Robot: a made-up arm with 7 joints. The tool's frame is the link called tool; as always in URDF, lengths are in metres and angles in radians. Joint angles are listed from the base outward. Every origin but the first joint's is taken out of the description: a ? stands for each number. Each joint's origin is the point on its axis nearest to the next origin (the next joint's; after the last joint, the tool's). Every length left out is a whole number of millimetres.
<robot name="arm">
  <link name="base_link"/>
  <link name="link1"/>
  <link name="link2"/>
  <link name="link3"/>
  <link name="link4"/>
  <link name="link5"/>
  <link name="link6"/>
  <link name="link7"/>
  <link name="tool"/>
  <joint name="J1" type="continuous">
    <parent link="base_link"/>
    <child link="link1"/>
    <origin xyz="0 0.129 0" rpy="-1.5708 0 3.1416"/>
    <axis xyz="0 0 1"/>
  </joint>
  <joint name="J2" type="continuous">
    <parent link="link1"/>
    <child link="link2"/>
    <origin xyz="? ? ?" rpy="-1.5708 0 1.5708"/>
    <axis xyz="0 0 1"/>
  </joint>
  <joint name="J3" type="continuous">
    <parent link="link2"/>
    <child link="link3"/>
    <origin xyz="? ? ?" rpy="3.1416 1.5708 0"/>
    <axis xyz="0 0 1"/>
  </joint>
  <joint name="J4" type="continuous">
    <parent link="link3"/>
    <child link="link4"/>
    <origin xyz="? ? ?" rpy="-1.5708 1.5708 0"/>
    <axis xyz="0 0 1"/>
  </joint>
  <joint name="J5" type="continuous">
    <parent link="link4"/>
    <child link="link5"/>
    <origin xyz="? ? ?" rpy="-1.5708 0 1.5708"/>
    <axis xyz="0 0 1"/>
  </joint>
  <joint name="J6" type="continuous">
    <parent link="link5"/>
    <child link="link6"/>
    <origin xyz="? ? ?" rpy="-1.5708 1.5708 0"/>
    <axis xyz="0 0 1"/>
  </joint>
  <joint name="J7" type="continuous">
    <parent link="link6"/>
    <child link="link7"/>
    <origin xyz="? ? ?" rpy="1.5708 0 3.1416"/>
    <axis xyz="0 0 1"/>
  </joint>
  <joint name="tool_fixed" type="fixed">
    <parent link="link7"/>
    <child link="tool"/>
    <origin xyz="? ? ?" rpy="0 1.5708 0"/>
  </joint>
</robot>
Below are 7 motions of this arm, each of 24 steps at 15 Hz.
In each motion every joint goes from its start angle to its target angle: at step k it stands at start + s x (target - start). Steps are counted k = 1, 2, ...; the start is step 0. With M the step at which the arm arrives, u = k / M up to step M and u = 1 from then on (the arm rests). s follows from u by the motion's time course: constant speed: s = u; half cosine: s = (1 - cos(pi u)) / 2; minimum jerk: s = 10 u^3 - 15 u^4 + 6 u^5.
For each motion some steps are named. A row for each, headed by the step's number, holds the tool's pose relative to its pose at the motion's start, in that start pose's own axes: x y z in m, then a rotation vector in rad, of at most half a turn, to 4 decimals.
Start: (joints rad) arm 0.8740 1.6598 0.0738 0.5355 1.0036 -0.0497 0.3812
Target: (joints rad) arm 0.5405 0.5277 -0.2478 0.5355 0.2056 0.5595 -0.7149
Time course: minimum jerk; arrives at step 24
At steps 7, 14, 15, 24:
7: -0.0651 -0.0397 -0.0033 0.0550 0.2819 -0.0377
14: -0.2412 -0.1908 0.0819 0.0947 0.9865 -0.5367
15: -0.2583 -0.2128 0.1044 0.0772 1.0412 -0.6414
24: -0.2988 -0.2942 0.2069 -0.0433 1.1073 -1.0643

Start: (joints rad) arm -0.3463 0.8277 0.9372 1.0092 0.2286 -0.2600 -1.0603
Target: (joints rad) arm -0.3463 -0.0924 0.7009 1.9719 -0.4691 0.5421 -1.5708
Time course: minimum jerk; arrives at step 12
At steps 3, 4, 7, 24:
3: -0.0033 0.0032 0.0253 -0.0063 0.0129 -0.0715
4: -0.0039 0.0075 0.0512 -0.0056 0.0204 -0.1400
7: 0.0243 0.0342 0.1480 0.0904 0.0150 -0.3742
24: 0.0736 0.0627 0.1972 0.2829 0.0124 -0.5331

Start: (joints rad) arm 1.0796 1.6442 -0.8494 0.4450 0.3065 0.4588 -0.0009
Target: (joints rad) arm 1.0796 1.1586 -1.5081 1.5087 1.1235 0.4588 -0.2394
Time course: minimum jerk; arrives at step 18
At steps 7, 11, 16, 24:
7: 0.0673 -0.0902 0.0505 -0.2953 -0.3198 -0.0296
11: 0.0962 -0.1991 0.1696 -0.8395 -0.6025 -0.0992
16: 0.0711 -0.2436 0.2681 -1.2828 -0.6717 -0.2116
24: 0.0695 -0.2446 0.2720 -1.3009 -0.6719 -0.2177

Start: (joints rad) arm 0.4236 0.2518 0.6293 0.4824 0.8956 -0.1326 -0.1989
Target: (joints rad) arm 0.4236 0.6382 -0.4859 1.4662 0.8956 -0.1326 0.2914
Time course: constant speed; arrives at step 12
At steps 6, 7, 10, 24:
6: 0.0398 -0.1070 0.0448 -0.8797 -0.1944 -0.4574
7: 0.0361 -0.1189 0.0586 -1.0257 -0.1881 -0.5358
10: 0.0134 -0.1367 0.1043 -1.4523 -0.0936 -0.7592
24: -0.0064 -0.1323 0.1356 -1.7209 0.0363 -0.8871

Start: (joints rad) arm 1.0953 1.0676 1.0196 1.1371 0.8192 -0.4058 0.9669
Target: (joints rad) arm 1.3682 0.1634 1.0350 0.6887 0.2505 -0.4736 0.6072
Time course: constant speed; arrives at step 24
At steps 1, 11, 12, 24:
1: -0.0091 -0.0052 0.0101 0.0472 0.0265 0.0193
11: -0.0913 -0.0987 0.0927 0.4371 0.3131 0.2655
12: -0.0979 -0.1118 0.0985 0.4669 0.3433 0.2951
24: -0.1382 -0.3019 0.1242 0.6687 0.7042 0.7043

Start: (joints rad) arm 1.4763 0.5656 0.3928 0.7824 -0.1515 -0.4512 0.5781
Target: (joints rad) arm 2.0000 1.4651 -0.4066 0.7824 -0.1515 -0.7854 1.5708
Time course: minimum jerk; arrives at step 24
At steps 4, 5, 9, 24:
4: 0.0060 0.0096 -0.0020 -0.0411 -0.0138 -0.0459
5: 0.0110 0.0173 -0.0034 -0.0745 -0.0230 -0.0836
9: 0.0479 0.0703 -0.0053 -0.3098 -0.0325 -0.3562
24: 0.1544 0.2086 0.0873 -0.9921 0.6078 -0.9489

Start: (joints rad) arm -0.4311 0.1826 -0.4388 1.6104 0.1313 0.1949 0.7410
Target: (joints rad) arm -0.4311 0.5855 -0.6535 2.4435 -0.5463 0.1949 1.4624
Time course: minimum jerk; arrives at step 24
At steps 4, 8, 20, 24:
4: 0.0047 -0.0014 0.0018 -0.0294 0.0097 -0.0430
8: 0.0270 -0.0107 0.0105 -0.1710 0.0685 -0.2481
20: 0.1036 -0.0852 0.0577 -0.6724 0.4733 -1.0139
24: 0.1064 -0.0895 0.0606 -0.6892 0.4961 -1.0446

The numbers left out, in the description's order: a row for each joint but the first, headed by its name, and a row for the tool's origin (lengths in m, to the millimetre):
J2: 0 0 0
J3: 0.201 0 0
J4: 0 0 0
J5: 0.21 0 0
J6: 0 0 0
J7: 0 0 0
tool: 0 0 0

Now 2 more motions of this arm.
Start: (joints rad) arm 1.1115 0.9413 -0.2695 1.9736 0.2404 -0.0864 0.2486
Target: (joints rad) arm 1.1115 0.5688 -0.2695 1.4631 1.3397 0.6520 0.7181
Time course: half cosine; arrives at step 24
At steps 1, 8, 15, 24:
1: -0.0004 -0.0001 -0.0001 -0.0005 0.0031 0.0070
8: -0.0255 -0.0063 -0.0032 -0.0514 0.1458 0.4246
15: -0.0679 -0.0287 -0.0080 -0.2336 0.1995 1.2235
24: -0.0937 -0.0529 -0.0114 -0.4040 0.0495 1.7786

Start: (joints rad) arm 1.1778 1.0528 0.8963 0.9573 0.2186 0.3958 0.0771
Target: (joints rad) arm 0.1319 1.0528 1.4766 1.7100 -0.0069 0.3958 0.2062
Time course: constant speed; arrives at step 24
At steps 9, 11, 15, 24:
9: 0.0221 0.0134 0.0329 0.0008 -0.1387 -0.3054
11: 0.0283 0.0140 0.0410 -0.0037 -0.1713 -0.3777
15: 0.0413 0.0122 0.0578 -0.0189 -0.2388 -0.5264
24: 0.0685 -0.0069 0.0988 -0.0892 -0.4036 -0.8746

